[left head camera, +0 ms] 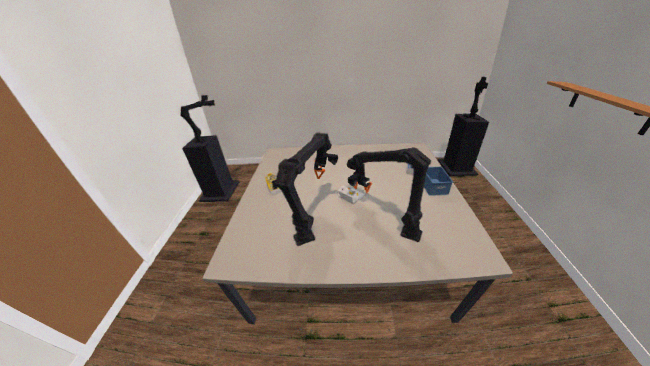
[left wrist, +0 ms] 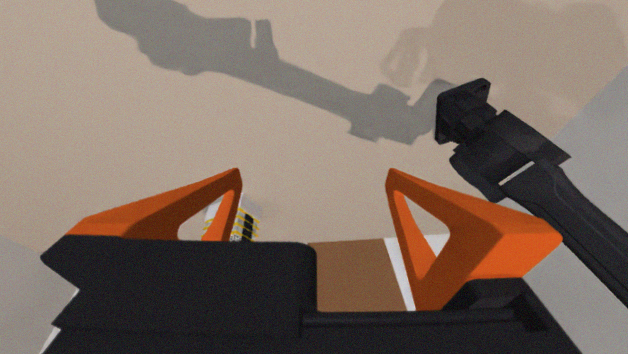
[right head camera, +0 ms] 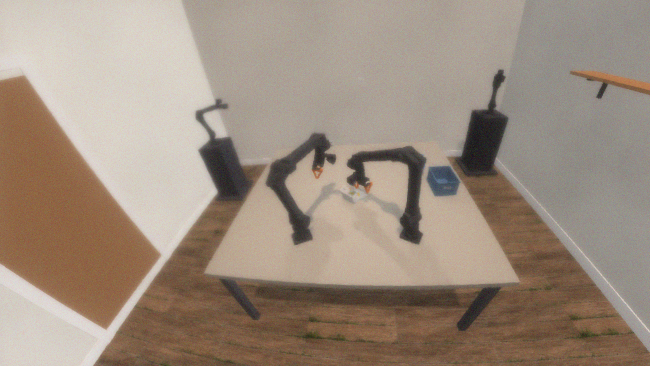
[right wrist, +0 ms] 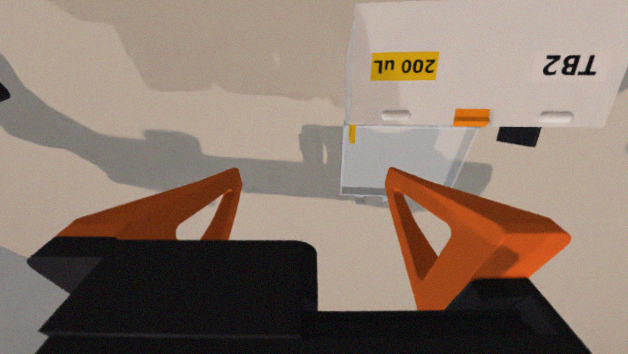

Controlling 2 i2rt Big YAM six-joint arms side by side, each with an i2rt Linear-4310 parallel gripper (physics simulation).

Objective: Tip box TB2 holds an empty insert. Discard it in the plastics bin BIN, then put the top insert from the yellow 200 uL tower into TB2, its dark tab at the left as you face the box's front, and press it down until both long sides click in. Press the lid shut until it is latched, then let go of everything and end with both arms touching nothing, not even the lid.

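Frame: origin at the left arm's base, x right, y back, z down, level; centimetres.
Where they show: left gripper, between the fingertips: (left head camera: 318, 175) (left wrist: 313, 176) (right head camera: 317, 175); right gripper, between the fingertips: (left head camera: 361, 190) (right head camera: 362, 190) (right wrist: 313, 175); left arm's base, origin of its link: (left head camera: 304, 238) (left wrist: 457, 112) (right head camera: 302, 237); right arm's base, origin of its link: (left head camera: 411, 234) (right head camera: 411, 236).
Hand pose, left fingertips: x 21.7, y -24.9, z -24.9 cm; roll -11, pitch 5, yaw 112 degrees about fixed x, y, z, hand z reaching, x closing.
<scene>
Things, the pixels of their centre, and the offset from my left fingertips. "*": a spot on its surface instead. Level surfaces: height alone.
- Tip box TB2, middle of its body: (right wrist: 421, 148) (right head camera: 354, 191) (left head camera: 352, 191) dx +23.8, dy +3.3, dz +20.0 cm
- orange latch, middle of its body: (right wrist: 470, 117) dx +20.1, dy +5.0, dz +15.6 cm
- clear panel, a spot on its surface: (right wrist: 400, 155) * dx +26.7, dy +1.8, dz +24.7 cm
- dark piece, a spot on its surface: (right wrist: 519, 136) * dx +20.0, dy -0.9, dz +18.6 cm
- blue bin BIN, middle of its body: (right head camera: 442, 180) (left head camera: 435, 180) dx +86.0, dy +23.7, dz +18.9 cm
- small pale bluish object, middle of its body: (left head camera: 413, 165) dx +86.0, dy -1.9, dz +18.7 cm
- table, height of its surface: dz +25.0 cm
Tip box TB2 (left head camera: 348, 195) (right head camera: 352, 197) (right wrist: 485, 80) stands mid-table; its white front, with an orange latch (right wrist: 471, 118), appears upside down in the right wrist view. A clear panel (right wrist: 400, 155) shows below that front, and a dark piece (right wrist: 519, 136) juts out beside it. The insert inside cannot be made out. The yellow 200 uL tower (left head camera: 270, 182) (left wrist: 248, 225) stands at the table's left, partly hidden by a finger in the left wrist view. My left gripper (left head camera: 319, 176) (right head camera: 317, 176) (left wrist: 313, 176) is open and empty above the table. My right gripper (left head camera: 362, 188) (right head camera: 363, 188) (right wrist: 313, 175) is open and empty near TB2.
The blue bin BIN (left head camera: 438, 186) (right head camera: 444, 188) stands at the table's right edge. A small pale bluish object (left head camera: 410, 168) shows behind the right arm. Two black pedestals (left head camera: 207, 167) (left head camera: 467, 145) carrying small arms stand beyond the table (left head camera: 360, 250) (right head camera: 360, 255).
</scene>
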